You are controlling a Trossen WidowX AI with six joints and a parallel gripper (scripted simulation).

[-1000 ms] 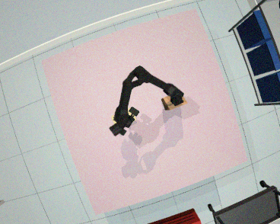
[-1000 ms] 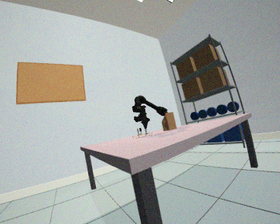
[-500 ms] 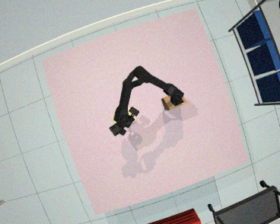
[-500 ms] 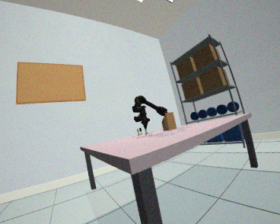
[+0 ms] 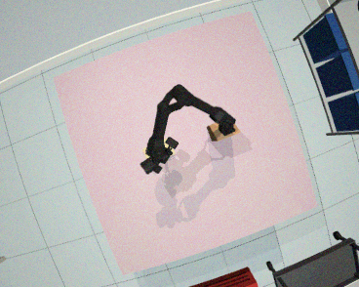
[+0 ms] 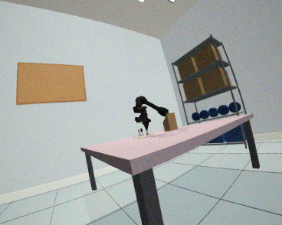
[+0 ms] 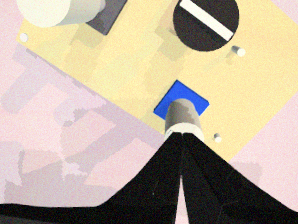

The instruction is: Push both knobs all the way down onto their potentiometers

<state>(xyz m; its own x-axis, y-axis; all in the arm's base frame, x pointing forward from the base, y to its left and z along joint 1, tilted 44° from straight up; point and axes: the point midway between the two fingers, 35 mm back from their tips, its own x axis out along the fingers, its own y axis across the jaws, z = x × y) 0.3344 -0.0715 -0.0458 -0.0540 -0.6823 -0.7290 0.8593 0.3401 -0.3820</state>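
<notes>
Right now the potentiometer knob is 10 mm below my gripper tip. Round my gripper tip: tan potentiometer: 20 mm ahead, 50 mm to the right, 10 mm below.
</notes>
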